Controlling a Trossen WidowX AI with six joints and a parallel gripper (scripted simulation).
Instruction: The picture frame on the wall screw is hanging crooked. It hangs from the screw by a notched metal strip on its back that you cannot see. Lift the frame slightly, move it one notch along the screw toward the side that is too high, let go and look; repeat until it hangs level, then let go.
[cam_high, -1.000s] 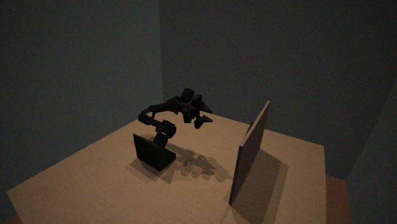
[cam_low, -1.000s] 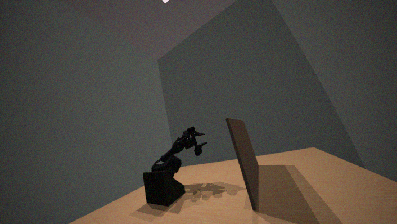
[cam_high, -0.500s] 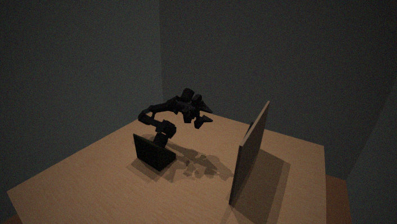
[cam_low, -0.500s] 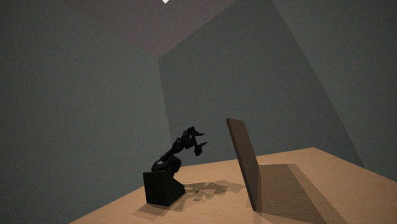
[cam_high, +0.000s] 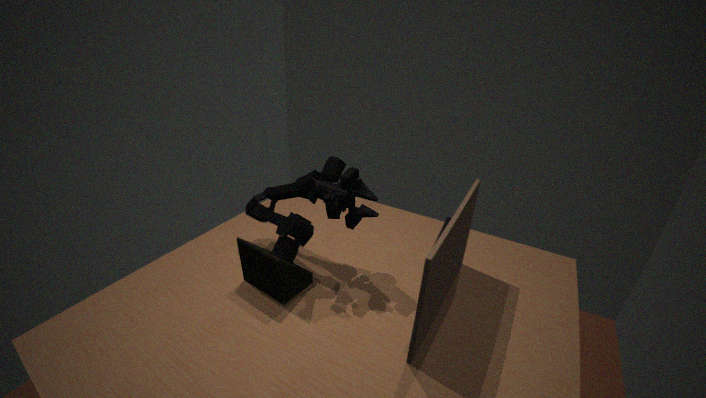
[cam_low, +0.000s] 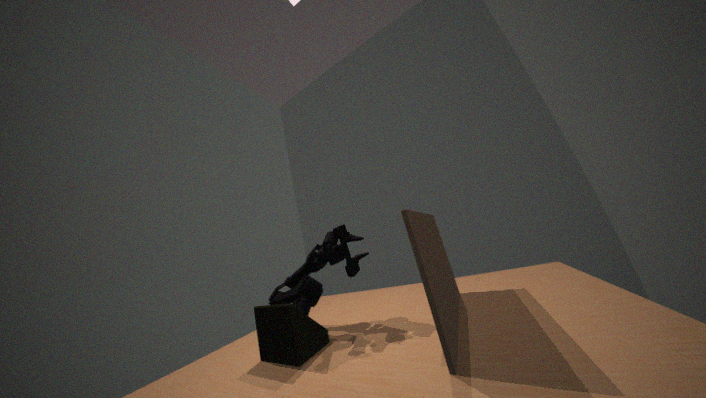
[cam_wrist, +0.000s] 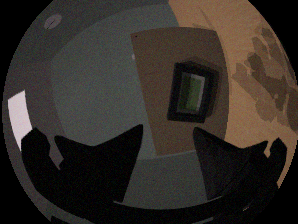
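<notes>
Right now my gripper tip is 200 mm short of the picture frame, 30 mm to the right of it and 90 mm above it. Also, from my gripper tip: wall panel 210 mm ahead, 20 mm to the left, 100 mm below.
</notes>
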